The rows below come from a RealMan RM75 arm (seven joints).
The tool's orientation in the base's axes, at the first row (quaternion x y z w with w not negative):
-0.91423, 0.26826, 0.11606, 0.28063
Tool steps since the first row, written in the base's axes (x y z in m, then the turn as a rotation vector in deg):
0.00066, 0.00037, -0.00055, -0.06, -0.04, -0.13
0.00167, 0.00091, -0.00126, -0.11, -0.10, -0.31
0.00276, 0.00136, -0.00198, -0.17, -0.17, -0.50
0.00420, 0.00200, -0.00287, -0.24, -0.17, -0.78
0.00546, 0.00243, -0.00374, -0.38, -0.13, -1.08
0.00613, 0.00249, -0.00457, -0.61, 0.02, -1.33
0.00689, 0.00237, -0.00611, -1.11, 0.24, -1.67
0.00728, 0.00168, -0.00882, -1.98, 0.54, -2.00
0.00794, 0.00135, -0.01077, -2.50, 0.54, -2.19
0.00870, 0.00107, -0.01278, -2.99, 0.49, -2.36
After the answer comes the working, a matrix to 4 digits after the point.
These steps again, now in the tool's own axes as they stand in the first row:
0.00059, -0.00038, 0.00062, 0.01, 0.12, 0.09
0.00145, -0.00100, 0.00145, 0.06, 0.27, 0.20
0.00243, -0.00159, 0.00223, 0.11, 0.44, 0.32
0.00367, -0.00244, 0.00323, 0.16, 0.60, 0.55
0.00485, -0.00305, 0.00411, 0.13, 0.79, 0.83
0.00568, -0.00309, 0.00478, -0.03, 0.92, 1.13
0.00692, -0.00273, 0.00592, -0.42, 1.20, 1.57
0.00852, -0.00124, 0.00771, -1.15, 1.62, 2.06
0.00992, -0.00050, 0.00907, -1.51, 2.00, 2.25
0.01139, 0.00018, 0.01050, -1.83, 2.38, 2.39

The tool's axes in the first row as the columns of a matrix, in the base's axes (rounded; the answer above uses it unrounded):
0.8291, -0.5556, -0.0616
-0.4254, -0.6986, 0.5754
-0.3628, -0.4509, -0.8156

